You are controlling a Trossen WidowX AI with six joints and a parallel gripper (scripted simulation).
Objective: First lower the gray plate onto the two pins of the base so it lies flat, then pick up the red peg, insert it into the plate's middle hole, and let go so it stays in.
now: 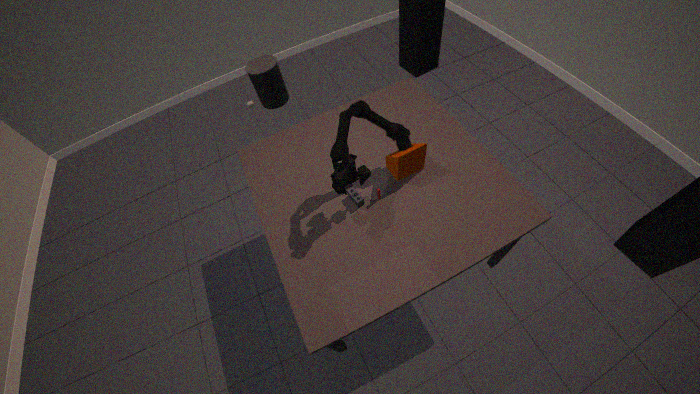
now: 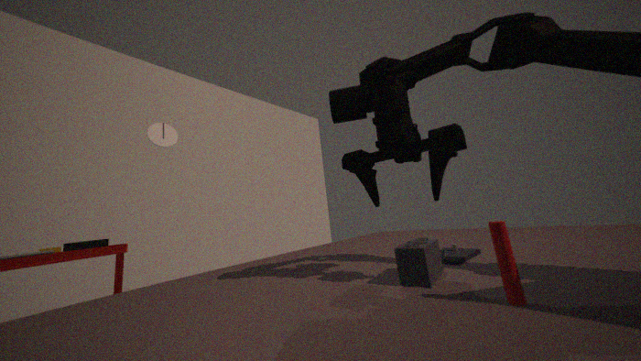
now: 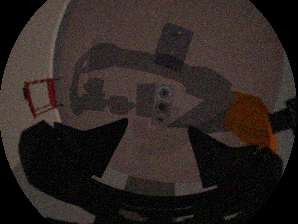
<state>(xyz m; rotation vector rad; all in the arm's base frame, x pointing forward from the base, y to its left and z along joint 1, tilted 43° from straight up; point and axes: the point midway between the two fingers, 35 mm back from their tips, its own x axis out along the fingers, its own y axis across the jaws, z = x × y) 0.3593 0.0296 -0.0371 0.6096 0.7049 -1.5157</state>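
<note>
Now: the gray plate 70 mm below my gripper tip, 10 mm to the right of it and 10 mm behind it. Round my gripper tip: red peg 110 mm behind, 70 mm below, 60 mm to the left; then dark flat base 160 mm to the right, 100 mm below, 20 mm behind.
</note>
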